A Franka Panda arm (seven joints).
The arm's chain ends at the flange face. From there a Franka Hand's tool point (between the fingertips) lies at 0.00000 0.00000 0.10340 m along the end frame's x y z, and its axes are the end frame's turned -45 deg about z.
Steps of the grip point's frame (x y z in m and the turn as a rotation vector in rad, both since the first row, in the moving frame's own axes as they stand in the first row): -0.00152, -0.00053, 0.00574, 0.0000, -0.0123, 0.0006; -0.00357, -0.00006, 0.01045, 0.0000, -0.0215, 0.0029; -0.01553, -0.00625, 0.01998, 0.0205, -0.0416, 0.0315; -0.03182, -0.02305, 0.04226, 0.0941, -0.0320, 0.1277; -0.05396, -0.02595, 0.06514, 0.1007, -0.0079, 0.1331; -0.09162, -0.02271, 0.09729, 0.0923, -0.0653, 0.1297; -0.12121, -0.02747, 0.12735, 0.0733, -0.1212, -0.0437
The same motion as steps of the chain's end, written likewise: -0.00055, -0.00020, 0.00575, -0.0087, -0.0087, 0.0006; -0.00099, 0.00091, 0.01047, -0.0152, -0.0152, 0.0029; -0.01084, 0.00509, 0.02009, -0.0149, -0.0439, 0.0315; -0.02991, 0.01131, 0.04277, 0.0439, -0.0892, 0.1277; -0.04905, 0.02709, 0.06567, 0.0656, -0.0768, 0.1331; -0.06951, 0.05144, 0.09795, 0.0191, -0.1114, 0.1297; -0.09104, 0.06248, 0.12839, -0.0339, -0.1375, -0.0437
